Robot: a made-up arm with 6 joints. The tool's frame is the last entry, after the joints. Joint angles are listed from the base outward.
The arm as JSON. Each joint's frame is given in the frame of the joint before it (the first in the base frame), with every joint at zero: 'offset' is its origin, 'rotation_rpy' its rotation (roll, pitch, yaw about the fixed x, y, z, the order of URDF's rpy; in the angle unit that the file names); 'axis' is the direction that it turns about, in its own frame. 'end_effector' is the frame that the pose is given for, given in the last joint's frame.
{
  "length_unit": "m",
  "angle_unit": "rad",
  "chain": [
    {
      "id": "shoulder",
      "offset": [
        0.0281,
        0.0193,
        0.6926
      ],
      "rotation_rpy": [
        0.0,
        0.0,
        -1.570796
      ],
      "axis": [
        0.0,
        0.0,
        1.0
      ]
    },
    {
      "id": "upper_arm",
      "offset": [
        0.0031,
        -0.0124,
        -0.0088
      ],
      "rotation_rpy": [
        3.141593,
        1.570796,
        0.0
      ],
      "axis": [
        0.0,
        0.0,
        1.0
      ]
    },
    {
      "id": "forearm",
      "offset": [
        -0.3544,
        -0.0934,
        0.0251
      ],
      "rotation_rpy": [
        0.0,
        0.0,
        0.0
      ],
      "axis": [
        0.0,
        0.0,
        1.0
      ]
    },
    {
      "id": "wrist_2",
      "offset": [
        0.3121,
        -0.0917,
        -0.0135
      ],
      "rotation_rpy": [
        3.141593,
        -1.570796,
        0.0
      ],
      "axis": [
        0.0,
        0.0,
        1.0
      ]
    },
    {
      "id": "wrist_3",
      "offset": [
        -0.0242,
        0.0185,
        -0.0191
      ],
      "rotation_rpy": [
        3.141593,
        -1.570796,
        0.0
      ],
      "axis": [
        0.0,
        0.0,
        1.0
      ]
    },
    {
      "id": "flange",
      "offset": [
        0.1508,
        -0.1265,
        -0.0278
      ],
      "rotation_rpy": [
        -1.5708,
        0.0,
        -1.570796
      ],
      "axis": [
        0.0,
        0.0,
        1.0
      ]
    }
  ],
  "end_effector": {
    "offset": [
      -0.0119,
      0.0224,
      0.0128
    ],
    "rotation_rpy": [
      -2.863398,
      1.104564,
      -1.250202
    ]
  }
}
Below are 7 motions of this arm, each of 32 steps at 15 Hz.
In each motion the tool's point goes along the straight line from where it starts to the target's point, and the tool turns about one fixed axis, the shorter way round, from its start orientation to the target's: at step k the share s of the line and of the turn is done. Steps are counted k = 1, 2, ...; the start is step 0. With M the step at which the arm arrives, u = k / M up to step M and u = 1 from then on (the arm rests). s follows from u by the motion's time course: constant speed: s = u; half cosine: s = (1 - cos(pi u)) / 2; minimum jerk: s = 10 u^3 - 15 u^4 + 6 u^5.
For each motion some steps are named. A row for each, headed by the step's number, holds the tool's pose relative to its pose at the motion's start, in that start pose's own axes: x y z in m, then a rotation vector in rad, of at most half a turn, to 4 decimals.
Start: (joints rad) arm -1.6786 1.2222 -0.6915 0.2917 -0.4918 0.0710
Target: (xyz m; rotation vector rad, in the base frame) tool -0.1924 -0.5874 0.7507 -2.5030 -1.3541 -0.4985
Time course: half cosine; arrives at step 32
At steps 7, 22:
7: 0.0530 -0.0202 0.0271 -0.1926 -0.1540 0.0722
22: 0.3635 -0.1385 0.1857 -1.3200 -1.0553 0.4951

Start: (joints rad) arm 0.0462 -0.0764 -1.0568 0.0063 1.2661 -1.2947
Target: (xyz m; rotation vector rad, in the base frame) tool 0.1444 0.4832 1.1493 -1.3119 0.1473 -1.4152
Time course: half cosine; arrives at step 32
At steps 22, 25, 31, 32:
22: 0.3944 -0.2500 -0.2778 0.6606 -0.1899 0.9899
25: 0.4495 -0.2850 -0.3166 0.7530 -0.2164 1.1282
31: 0.5058 -0.3207 -0.3563 0.8473 -0.2435 1.2696
32: 0.5071 -0.3215 -0.3571 0.8494 -0.2441 1.2727

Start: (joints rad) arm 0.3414 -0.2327 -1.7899 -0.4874 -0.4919 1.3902
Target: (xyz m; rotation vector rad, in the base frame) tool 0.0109 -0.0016 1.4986 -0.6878 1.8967 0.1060
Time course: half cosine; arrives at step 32
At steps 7, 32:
7: 0.0245 -0.0142 -0.0085 -0.0640 -0.0834 -0.0029
32: 0.2159 -0.1251 -0.0747 -0.5642 -0.7348 -0.0255

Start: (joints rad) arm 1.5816 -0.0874 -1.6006 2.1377 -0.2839 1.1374
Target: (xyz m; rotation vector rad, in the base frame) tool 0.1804 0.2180 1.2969 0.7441 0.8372 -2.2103
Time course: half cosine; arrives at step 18
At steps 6, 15, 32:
6: 0.0592 0.0702 0.0103 -0.2788 -0.0073 -0.3217
15: 0.2210 0.2620 0.0385 -1.0404 -0.0273 -1.2006
32: 0.2368 0.2808 0.0412 -1.1151 -0.0293 -1.2868

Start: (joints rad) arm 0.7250 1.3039 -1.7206 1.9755 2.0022 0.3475
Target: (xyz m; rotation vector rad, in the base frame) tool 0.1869 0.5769 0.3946 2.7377 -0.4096 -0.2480
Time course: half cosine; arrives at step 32
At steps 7, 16, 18, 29, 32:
7: -0.0107 -0.0098 0.0084 0.0845 0.0503 0.0265
16: -0.0474 -0.0433 0.0369 0.3721 0.2217 0.1167
18: -0.0566 -0.0517 0.0441 0.4447 0.2649 0.1395
29: -0.0927 -0.0846 0.0722 0.7282 0.4338 0.2285
32: -0.0947 -0.0865 0.0738 0.7442 0.4434 0.2335

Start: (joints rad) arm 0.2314 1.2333 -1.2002 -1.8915 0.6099 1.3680
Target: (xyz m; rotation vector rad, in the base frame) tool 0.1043 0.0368 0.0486 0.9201 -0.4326 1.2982
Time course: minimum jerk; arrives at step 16
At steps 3, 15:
3: -0.0014 0.0162 -0.0131 -0.0133 -0.0256 -0.0253
15: -0.0288 0.3313 -0.2690 -0.2715 -0.5243 -0.5183

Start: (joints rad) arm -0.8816 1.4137 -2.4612 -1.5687 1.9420 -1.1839
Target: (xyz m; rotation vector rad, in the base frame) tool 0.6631 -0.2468 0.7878 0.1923 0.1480 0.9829
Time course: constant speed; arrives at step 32
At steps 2, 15, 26, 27, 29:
2: 0.0281 0.0182 -0.0074 -0.0952 0.0006 0.0186
15: 0.2110 0.1367 -0.0558 -0.7138 0.0045 0.1392
26: 0.3658 0.2370 -0.0968 -1.2373 0.0077 0.2413
27: 0.3798 0.2461 -0.1005 -1.2849 0.0080 0.2505
29: 0.4080 0.2644 -0.1079 -1.3801 0.0086 0.2691

